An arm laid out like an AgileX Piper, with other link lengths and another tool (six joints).
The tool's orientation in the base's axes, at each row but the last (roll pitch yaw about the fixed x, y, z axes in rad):
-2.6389, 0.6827, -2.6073
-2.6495, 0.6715, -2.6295
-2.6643, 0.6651, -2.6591
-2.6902, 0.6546, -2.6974
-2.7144, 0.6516, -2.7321
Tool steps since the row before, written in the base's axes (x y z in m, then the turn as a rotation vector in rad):
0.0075, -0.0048, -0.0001, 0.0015, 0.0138, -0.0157
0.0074, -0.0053, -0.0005, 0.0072, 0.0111, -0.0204
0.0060, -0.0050, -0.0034, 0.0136, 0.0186, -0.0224
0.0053, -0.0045, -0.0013, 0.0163, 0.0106, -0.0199
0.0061, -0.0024, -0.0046, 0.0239, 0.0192, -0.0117
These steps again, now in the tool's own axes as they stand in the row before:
-0.0030, -0.0057, 0.0061, 0.0035, 0.0181, 0.0099
-0.0027, -0.0059, 0.0064, 0.0035, 0.0164, 0.0176
-0.0003, -0.0043, 0.0073, -0.0024, 0.0230, 0.0223
-0.0015, -0.0045, 0.0053, -0.0032, 0.0143, 0.0236
-0.0009, -0.0015, 0.0078, -0.0164, 0.0187, 0.0214

